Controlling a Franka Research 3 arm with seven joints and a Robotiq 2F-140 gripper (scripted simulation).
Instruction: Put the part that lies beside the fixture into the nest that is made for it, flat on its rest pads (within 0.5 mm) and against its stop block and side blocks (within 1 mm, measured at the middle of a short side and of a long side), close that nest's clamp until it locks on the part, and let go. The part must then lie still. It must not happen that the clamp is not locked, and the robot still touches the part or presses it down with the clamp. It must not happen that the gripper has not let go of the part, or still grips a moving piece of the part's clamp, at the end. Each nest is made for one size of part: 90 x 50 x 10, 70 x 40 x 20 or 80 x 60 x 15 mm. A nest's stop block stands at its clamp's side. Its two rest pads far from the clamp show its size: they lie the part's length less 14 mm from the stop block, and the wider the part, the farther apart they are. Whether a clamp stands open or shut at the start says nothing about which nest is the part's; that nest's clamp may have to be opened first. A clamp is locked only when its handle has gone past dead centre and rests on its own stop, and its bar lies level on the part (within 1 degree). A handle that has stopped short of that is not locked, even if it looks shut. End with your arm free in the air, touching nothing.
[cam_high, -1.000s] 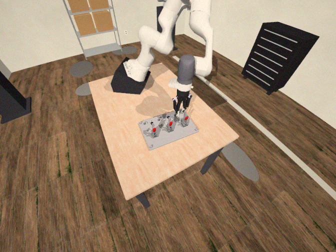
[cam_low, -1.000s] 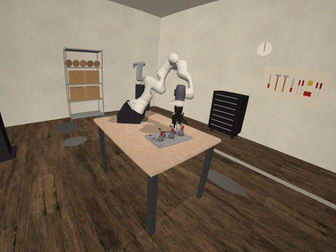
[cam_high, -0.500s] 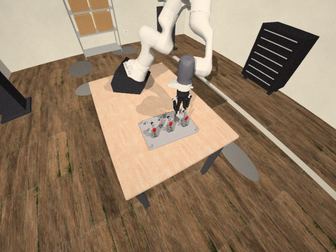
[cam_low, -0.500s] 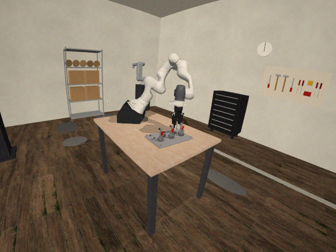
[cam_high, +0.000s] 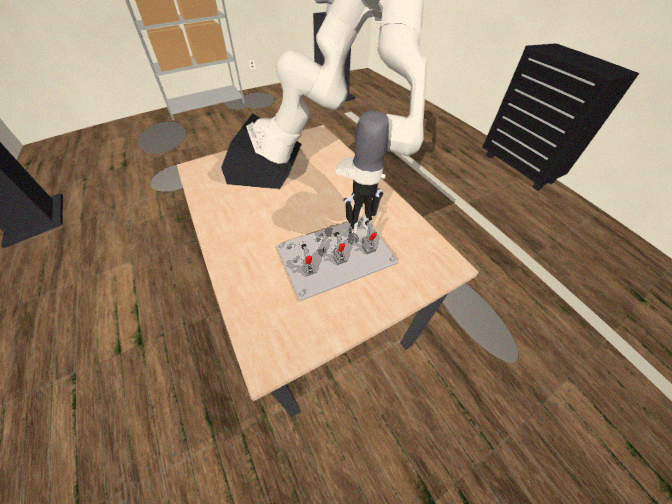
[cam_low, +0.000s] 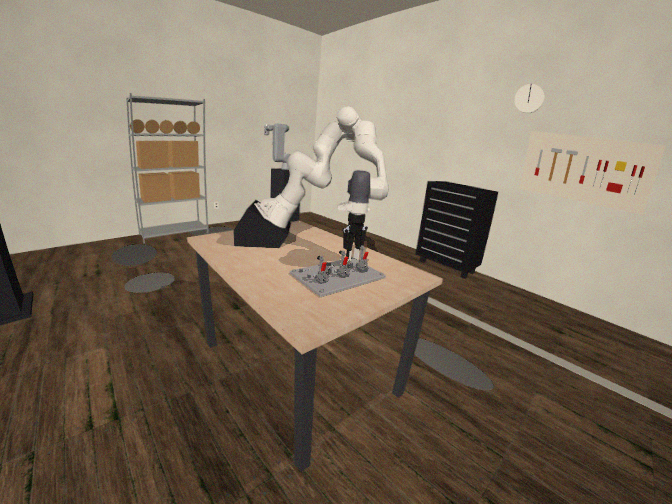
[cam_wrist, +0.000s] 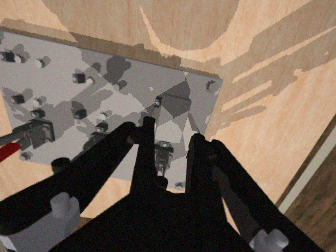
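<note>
My gripper is now 30 mm above the grey block. Round my hand: plate 120 mm to the right, 50 mm below, 30 mm ahead.
</note>
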